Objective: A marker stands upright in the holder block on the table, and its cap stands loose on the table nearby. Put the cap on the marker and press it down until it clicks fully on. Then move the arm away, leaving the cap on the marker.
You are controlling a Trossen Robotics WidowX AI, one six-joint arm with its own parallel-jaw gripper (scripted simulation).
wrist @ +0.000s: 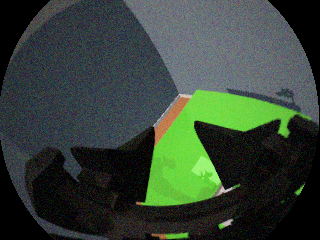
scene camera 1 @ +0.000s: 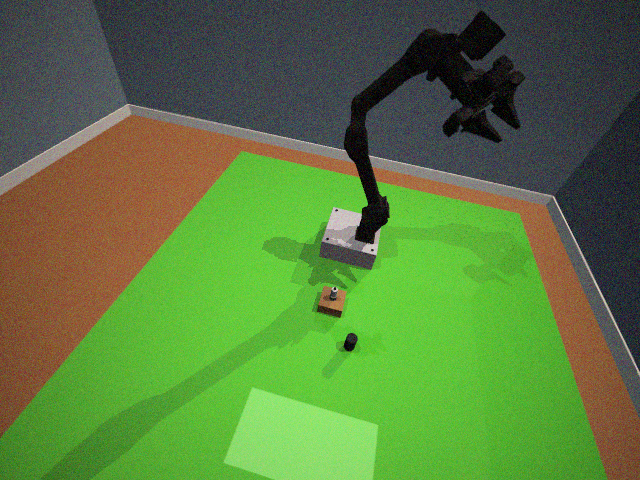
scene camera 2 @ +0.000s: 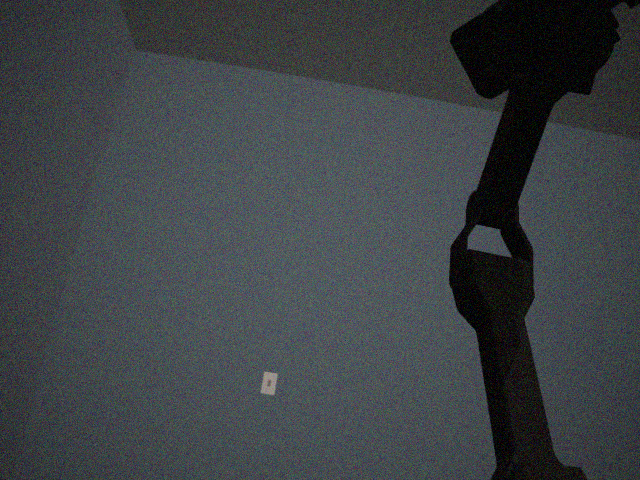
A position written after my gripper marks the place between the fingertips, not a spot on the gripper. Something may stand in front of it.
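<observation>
I can see my gripper [scene camera 1: 509, 134] from the scene camera, and the wrist view gives me that same gripper [wrist: 174, 126] as well.
</observation>
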